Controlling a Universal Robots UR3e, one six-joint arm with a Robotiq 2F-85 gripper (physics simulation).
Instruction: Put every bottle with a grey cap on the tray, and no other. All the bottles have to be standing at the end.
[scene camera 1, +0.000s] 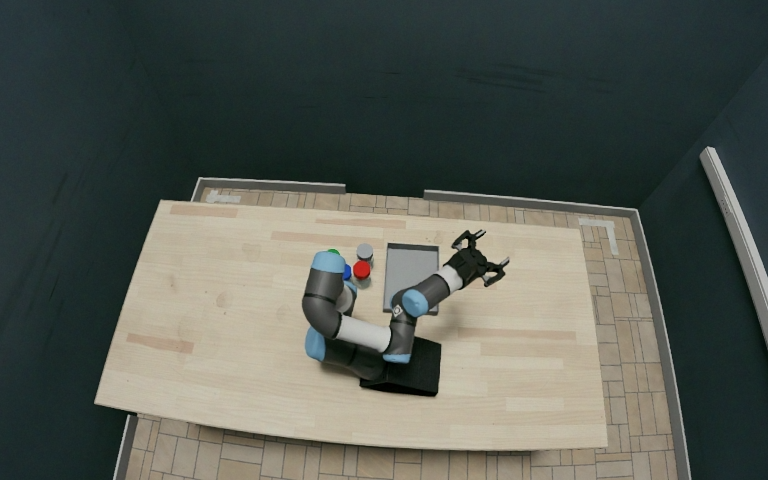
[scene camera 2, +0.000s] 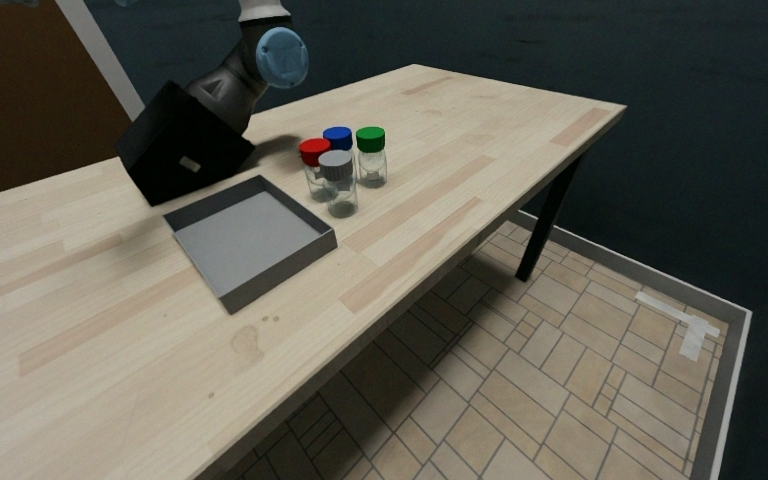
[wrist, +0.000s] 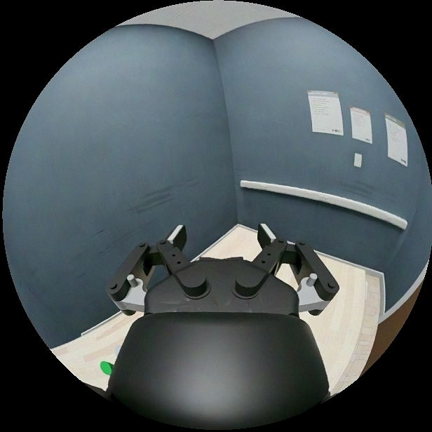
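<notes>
The grey-capped bottle (scene camera 1: 364, 253) (scene camera 2: 337, 181) stands on the table beside the tray (scene camera 1: 412, 247) (scene camera 2: 277, 283), outside it. The tray holds no bottle. The red-capped bottle (scene camera 1: 361, 271) (scene camera 2: 315, 152) stands close to the grey-capped one. The blue-capped bottle (scene camera 1: 346, 272) (scene camera 2: 337, 137) and the green-capped bottle (scene camera 1: 333, 252) (scene camera 2: 371, 158) stand in the same group; the arm partly hides them in scene camera 1. The green cap (wrist: 106, 368) also shows at the lower left of the wrist view. My gripper (scene camera 1: 494, 246) (wrist: 221, 231) is open and empty, raised to the right of the tray, away from the bottles.
The arm's black base block (scene camera 1: 421, 367) (scene camera 2: 181, 147) stands on the table (scene camera 1: 226, 367) (scene camera 2: 141, 362) near the tray. The bent arm (scene camera 1: 362, 333) hangs over the table beside the bottle group. Dark walls stand behind the table.
</notes>
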